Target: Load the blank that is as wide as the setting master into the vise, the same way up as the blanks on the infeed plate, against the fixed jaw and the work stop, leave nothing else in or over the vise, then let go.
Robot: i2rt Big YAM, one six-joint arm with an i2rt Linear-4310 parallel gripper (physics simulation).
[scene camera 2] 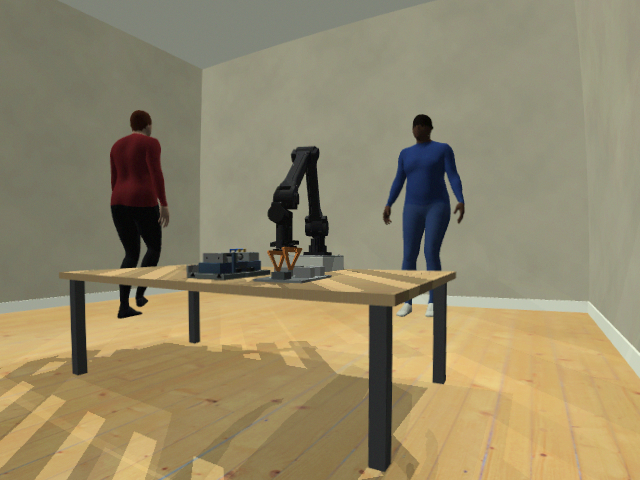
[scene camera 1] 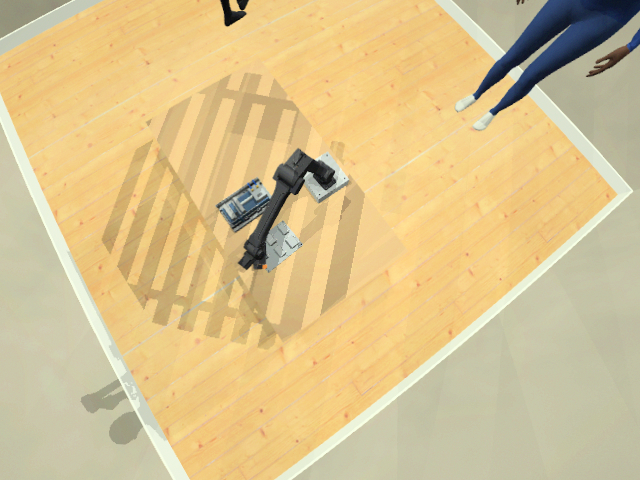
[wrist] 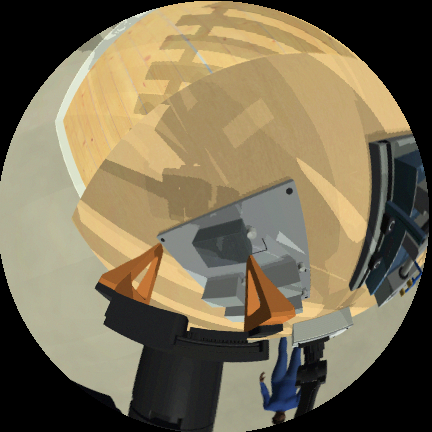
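Where they show: gripper, fingertip midpoint: (scene camera 2: 284,270) (scene camera 1: 262,258) (wrist: 203,253); arm's base, link origin: (scene camera 2: 317,255) (scene camera 1: 324,179) (wrist: 312,340).
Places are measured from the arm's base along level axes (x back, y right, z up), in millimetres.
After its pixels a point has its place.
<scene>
The infeed plate (scene camera 1: 282,239) @[y -103, x -411, z -67 mm] (wrist: 282,207) @[y -30, x -567, z -66 mm] is a thin grey plate with small posts. A dark grey blank (scene camera 2: 281,275) @[y -117, x -579, z -52 mm] (wrist: 220,240) @[y -97, x -571, z -42 mm] sits on it at the end under my gripper. Lighter grey blanks (wrist: 280,272) @[y -56, x -482, z -52 mm] (wrist: 222,289) @[y -145, x -480, z -45 mm] stand further along the plate. My gripper (scene camera 2: 283,269) @[y -120, x -566, z -37 mm] (wrist: 203,253) @[y -120, x -566, z -37 mm] is open and empty, pointing down. Its orange fingertips are close above the dark blank, spread across it; contact is not visible. The vise (scene camera 1: 242,204) @[y 184, x -456, z 8 mm] (scene camera 2: 230,266) @[y 140, x -515, z -30 mm] (wrist: 400,197) @[y 141, x -527, z -37 mm] is blue and grey, beside the plate. I cannot tell the setting master from the vise's other grey parts.
The wooden table (scene camera 2: 361,283) @[y -386, x -535, z -75 mm] carries everything. The arm's pale base block (scene camera 1: 323,191) @[y -54, x -54, z 1 mm] (scene camera 2: 333,261) @[y -83, x -3, z -29 mm] (wrist: 322,327) @[y 32, x -97, z -29 mm] stands behind the plate. The arm passes between vise and plate in the first scene view, hiding part of the plate. Two people (scene camera 2: 136,170) (scene camera 2: 423,170) stand beyond the table.
</scene>
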